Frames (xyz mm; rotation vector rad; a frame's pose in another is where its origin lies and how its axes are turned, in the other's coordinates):
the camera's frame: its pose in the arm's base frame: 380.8 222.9 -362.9 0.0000 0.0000 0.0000
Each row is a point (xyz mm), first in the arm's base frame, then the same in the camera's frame.
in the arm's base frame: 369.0 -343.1 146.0
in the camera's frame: -11.8 -566.0 508.9
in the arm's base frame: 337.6 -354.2 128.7
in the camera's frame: -43.2 -577.1 491.6
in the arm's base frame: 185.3 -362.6 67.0
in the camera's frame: -195.5 -585.5 429.9
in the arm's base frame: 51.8 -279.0 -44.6
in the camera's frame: -329.0 -501.9 318.3
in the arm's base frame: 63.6 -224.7 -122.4
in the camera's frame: -317.2 -447.6 240.5
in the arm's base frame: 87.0 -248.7 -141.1
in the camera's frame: -293.8 -471.6 221.8
